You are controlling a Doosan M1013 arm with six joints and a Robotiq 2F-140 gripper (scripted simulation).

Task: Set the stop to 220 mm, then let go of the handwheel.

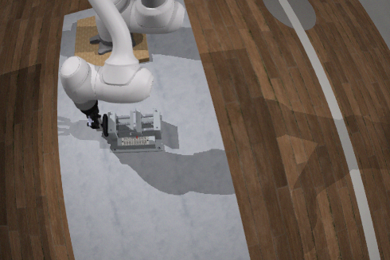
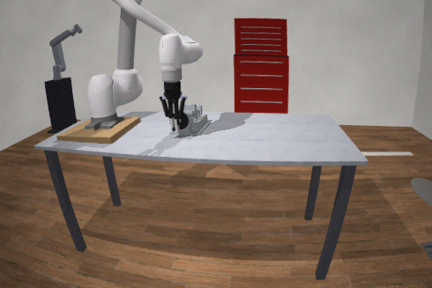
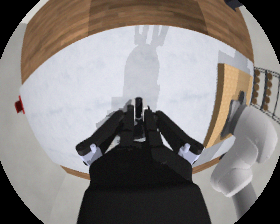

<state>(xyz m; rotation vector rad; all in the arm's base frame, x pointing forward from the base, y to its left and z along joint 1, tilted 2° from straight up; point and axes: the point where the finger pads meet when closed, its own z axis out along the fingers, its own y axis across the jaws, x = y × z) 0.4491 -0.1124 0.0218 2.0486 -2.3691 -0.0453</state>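
Now: hand 1 cm short of the black handwheel, 2 cm to the right of it and 1 cm above it. Round my hand: grey stop fixture: 5 cm ahead, 15 cm to the left, 3 cm above.
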